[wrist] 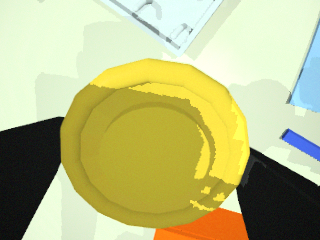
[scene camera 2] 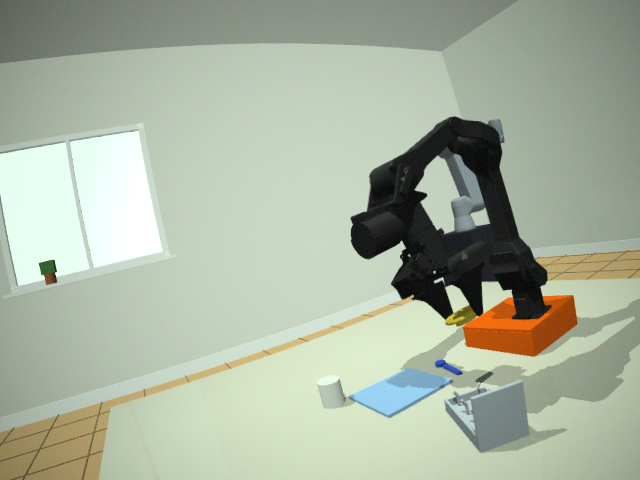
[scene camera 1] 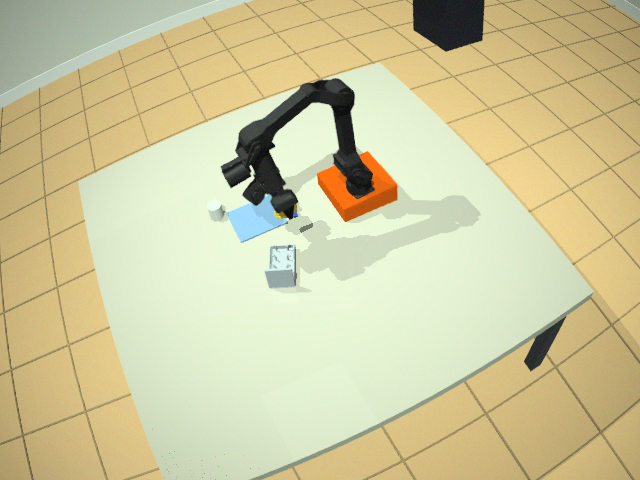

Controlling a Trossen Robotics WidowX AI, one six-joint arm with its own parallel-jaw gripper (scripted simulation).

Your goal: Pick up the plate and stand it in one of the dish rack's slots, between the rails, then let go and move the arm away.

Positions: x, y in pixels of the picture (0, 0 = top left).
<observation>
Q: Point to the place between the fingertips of my gripper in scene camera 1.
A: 287, 212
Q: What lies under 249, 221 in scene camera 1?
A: A light blue mat.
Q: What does my gripper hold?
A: A yellow plate.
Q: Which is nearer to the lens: the grey dish rack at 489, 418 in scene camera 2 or the white cup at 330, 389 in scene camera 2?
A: The grey dish rack.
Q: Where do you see a yellow plate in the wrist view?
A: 153, 142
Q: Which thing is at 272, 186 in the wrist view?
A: My gripper.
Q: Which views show my gripper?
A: The wrist view, scene camera 2 and scene camera 1: all of them.
</observation>
